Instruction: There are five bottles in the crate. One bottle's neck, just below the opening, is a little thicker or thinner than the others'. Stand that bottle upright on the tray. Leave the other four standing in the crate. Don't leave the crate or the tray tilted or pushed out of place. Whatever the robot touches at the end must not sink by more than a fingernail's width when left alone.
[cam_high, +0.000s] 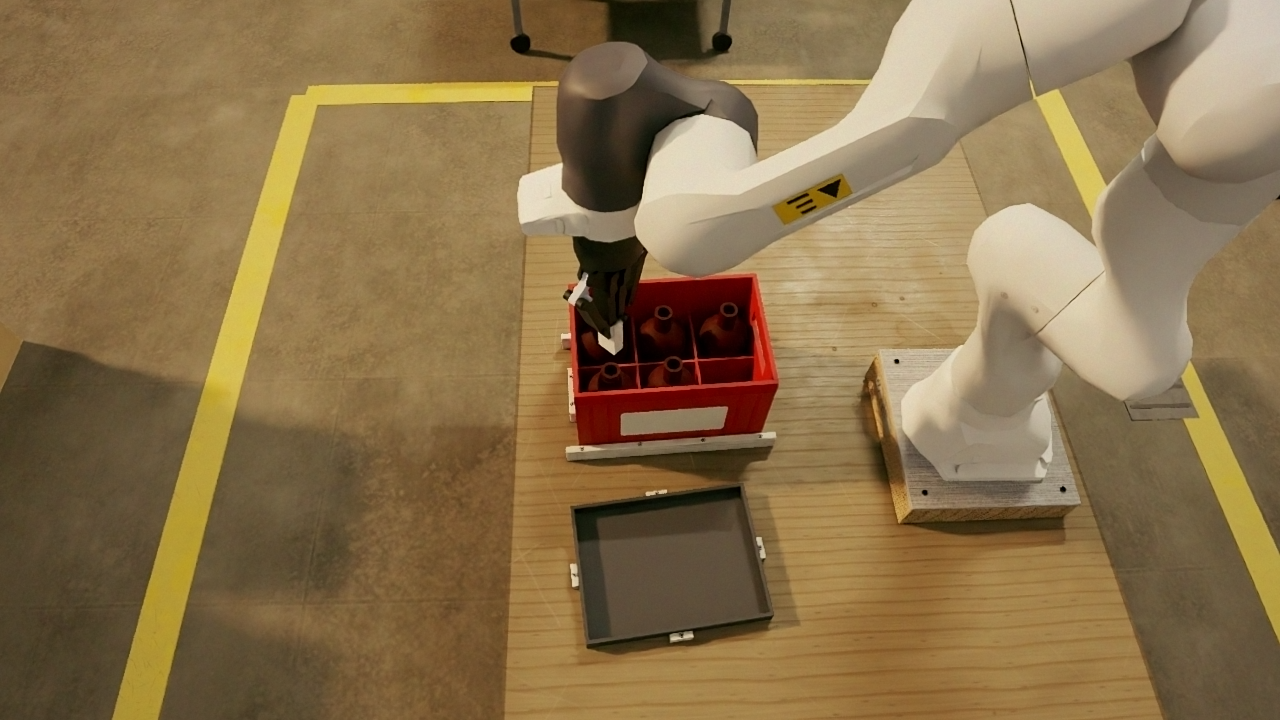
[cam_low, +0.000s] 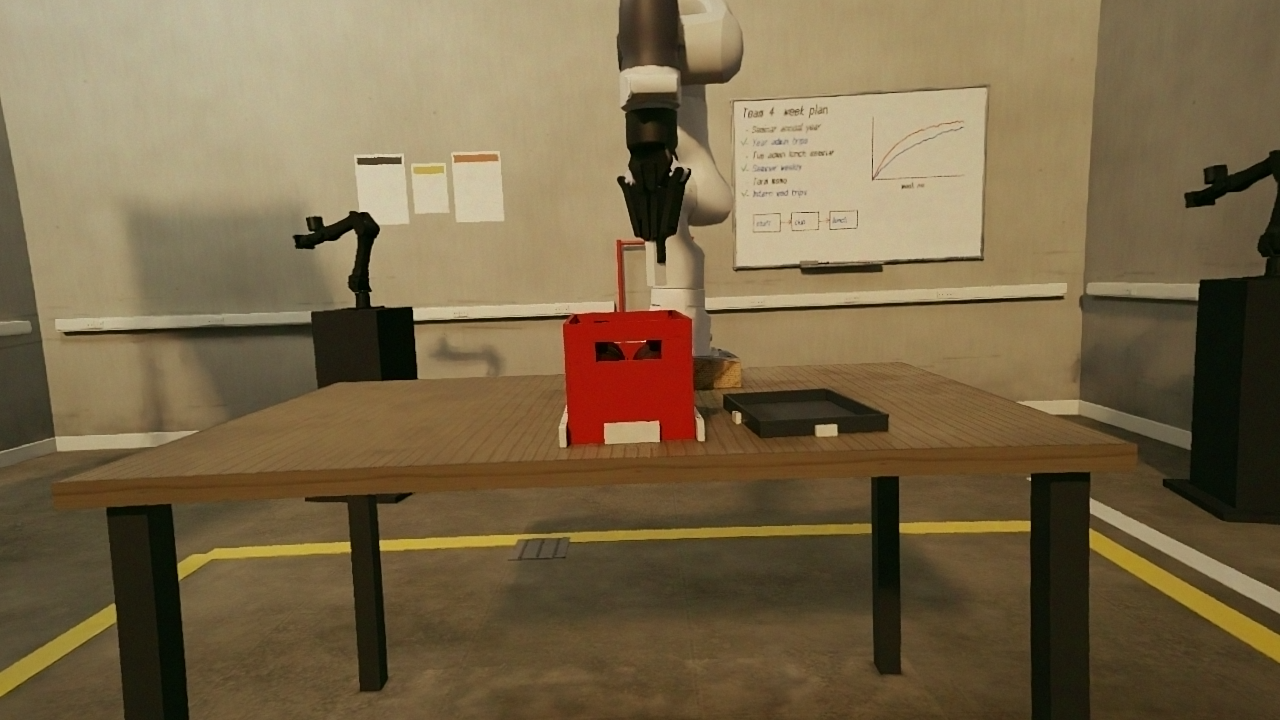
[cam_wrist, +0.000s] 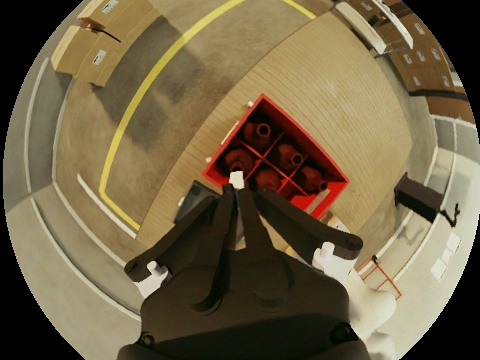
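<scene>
The crate is 17 cm below my hand, 7 cm to the right of it and 7 cm behind it. From my hand the other things lie so: glass bottle (17 cm below, 8 cm behind, 2 cm to the right); dark tray (24 cm below, 20 cm to the left, 12 cm behind).
</scene>
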